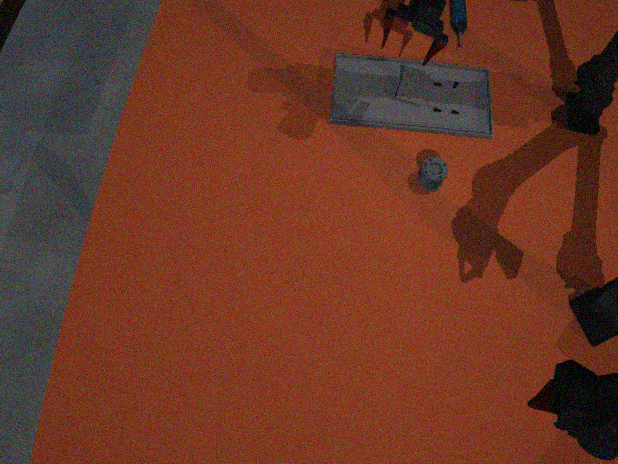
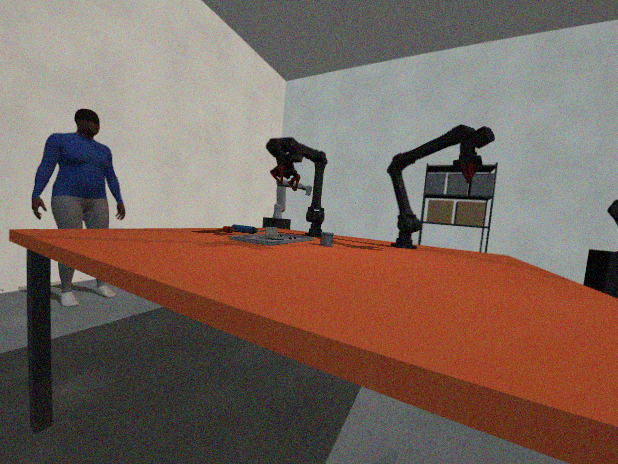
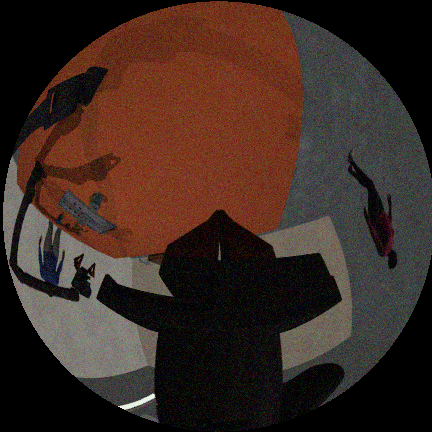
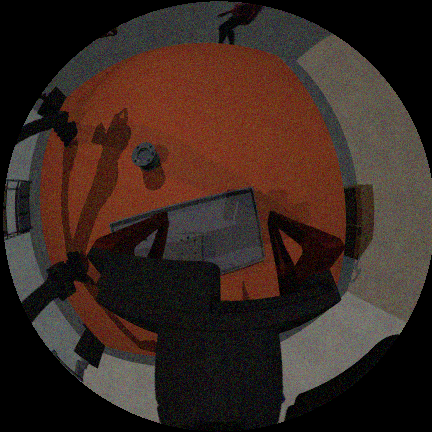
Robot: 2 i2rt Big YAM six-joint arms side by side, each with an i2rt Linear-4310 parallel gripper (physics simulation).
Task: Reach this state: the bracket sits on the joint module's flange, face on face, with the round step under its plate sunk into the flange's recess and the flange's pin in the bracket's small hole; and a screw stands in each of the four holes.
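Pixels of known places: left gripper, fingertip midpoint: (image 1: 530,405) (image 2: 467,182) (image 3: 219,215); right gripper, fingertip midpoint: (image 1: 402,56) (image 2: 288,187) (image 3: 88,258) (image 4: 217,216); left arm's base, origin of the base link: (image 1: 594,317) (image 2: 403,247) (image 4: 69,133); right arm's base, origin of the base link: (image 1: 581,114) (image 2: 314,236) (image 4: 77,266).
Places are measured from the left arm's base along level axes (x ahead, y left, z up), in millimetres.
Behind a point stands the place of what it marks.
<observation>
The grey joint module (image 1: 434,172) @(x 211, y -458, z 54 mm) (image 2: 326,239) @(x 234, y -468, z 31 mm) (image 4: 146,155) @(x 210, y -474, z 54 mm) (image 3: 97,201) @(x 220, y -439, z 44 mm) stands upright on the table beside the tray, its holed flange up and bare. The grey bracket (image 1: 412,84) @(x 124, y -729, z 16 mm) (image 2: 271,232) @(x 116, y -734, z 33 mm) sits in the middle of the tray (image 1: 410,131) @(x 189, y -609, z 2 mm) (image 4: 259,225), apart from the module; its outline is faint. Several dark screws (image 1: 437,84) @(x 57, y -709, z 9 mm) (image 4: 188,241) @(x 146, y -703, z 16 mm) stand in the tray beside it. My right gripper (image 1: 404,56) @(x 225, y -659, z 252 mm) (image 2: 285,180) @(x 225, y -659, z 252 mm) (image 4: 217,216) @(x 225, y -659, z 252 mm) (image 3: 89,258) @(x 225, y -659, z 252 mm) is open and empty, high above the tray's far side. My left gripper (image 1: 530,403) @(x 368, y 77, z 324 mm) (image 2: 468,181) @(x 368, y 77, z 324 mm) (image 3: 219,215) @(x 368, y 77, z 324 mm) is shut and empty, high and far from the parts.
A blue-handled screwdriver (image 1: 458,17) @(x -101, y -881, z 39 mm) (image 2: 244,229) @(x -107, y -918, z 20 mm) lies behind the tray, with a small red thing (image 2: 227,229) @(x -33, y -996, z 18 mm) near it. Arm shadows cross the orange table (image 1: 250,300) @(x 715, y -349, z 0 mm). A shelf rack (image 2: 460,197) and a person in blue (image 2: 82,165) stand beyond the table.
</observation>
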